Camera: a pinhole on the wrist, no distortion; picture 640 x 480 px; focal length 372.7 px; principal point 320.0 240.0 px. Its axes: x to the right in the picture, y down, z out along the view. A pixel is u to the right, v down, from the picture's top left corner.
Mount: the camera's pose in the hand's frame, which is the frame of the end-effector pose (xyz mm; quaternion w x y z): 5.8 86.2 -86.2 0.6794 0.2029 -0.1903 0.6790
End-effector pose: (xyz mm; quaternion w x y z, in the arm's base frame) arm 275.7 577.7 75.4 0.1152 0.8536 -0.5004 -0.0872
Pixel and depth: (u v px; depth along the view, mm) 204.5 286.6 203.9
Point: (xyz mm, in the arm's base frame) 317.3 622.4 3.7
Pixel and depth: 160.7 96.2 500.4
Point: 618.8 544.1 -244.1
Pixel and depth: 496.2 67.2 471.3
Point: 255.9 315.5 -335.2
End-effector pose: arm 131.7 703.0 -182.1 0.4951 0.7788 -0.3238 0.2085
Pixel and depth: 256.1 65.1 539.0
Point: 519.1 420.9 -320.3
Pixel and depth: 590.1 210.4 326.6
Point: 80.5 371.7 -219.5
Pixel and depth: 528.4 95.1 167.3
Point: 130.1 563.7 -129.7
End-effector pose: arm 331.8 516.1 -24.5 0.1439 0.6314 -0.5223 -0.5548
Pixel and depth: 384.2 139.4 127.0
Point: 279.0 478.9 -30.7
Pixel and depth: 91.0 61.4 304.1
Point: 365.2 512.3 -311.4
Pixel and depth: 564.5 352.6 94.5
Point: 267.9 507.6 44.6
